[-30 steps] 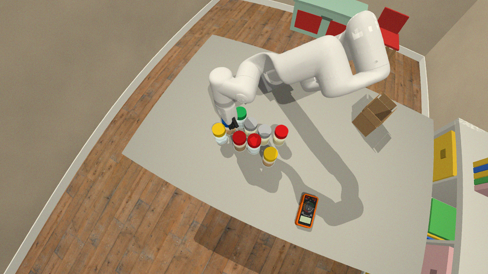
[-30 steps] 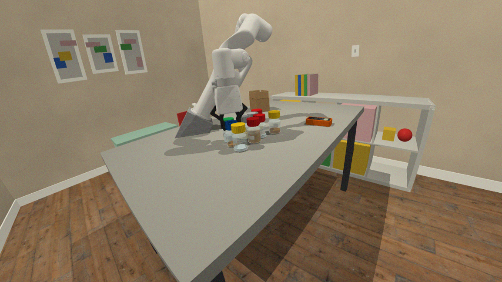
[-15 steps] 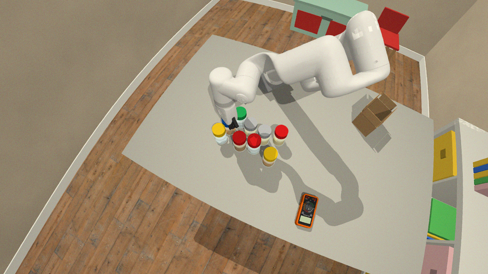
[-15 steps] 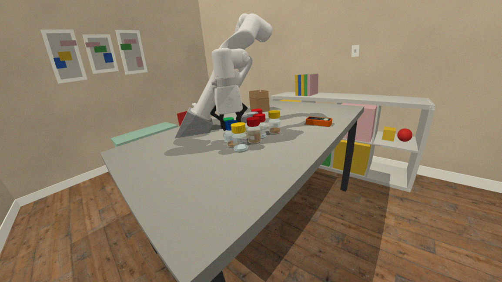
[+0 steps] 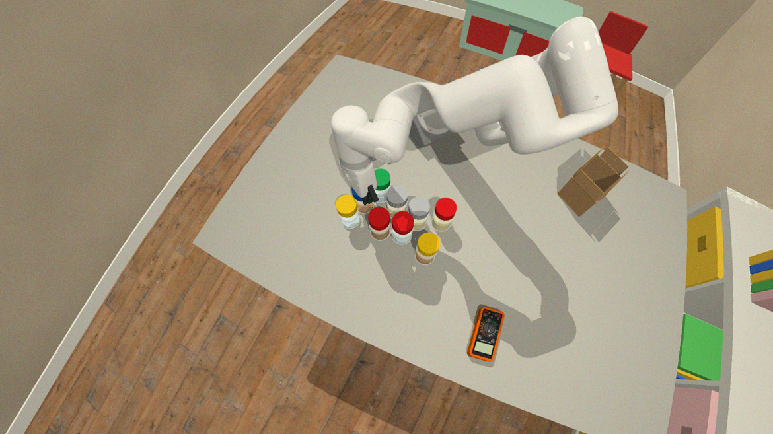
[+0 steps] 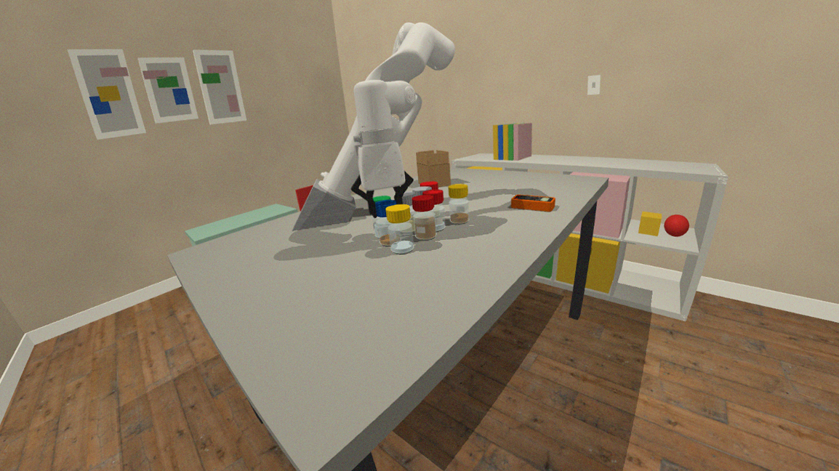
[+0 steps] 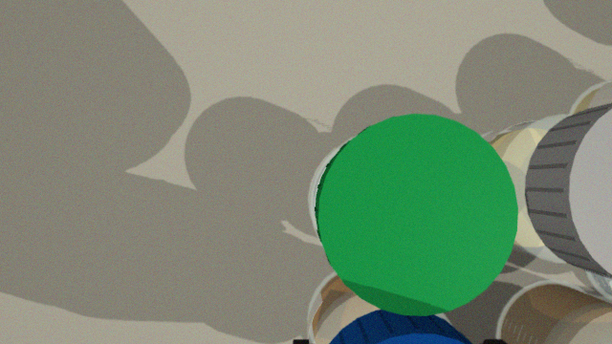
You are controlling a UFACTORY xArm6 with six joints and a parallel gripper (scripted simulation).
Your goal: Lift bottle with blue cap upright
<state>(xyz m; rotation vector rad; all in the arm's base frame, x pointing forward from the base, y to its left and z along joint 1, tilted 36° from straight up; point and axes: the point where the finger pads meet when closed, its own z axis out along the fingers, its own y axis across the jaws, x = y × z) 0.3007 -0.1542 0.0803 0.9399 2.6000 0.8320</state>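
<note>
Right now my hand is 90 mm to the right of the grey-capped bottle, 50 mm above it and 20 mm past it. Round my hand: blue-capped bottle 50 mm below; then orange multimeter 430 mm to the left, 230 mm ahead, 80 mm below.
</note>
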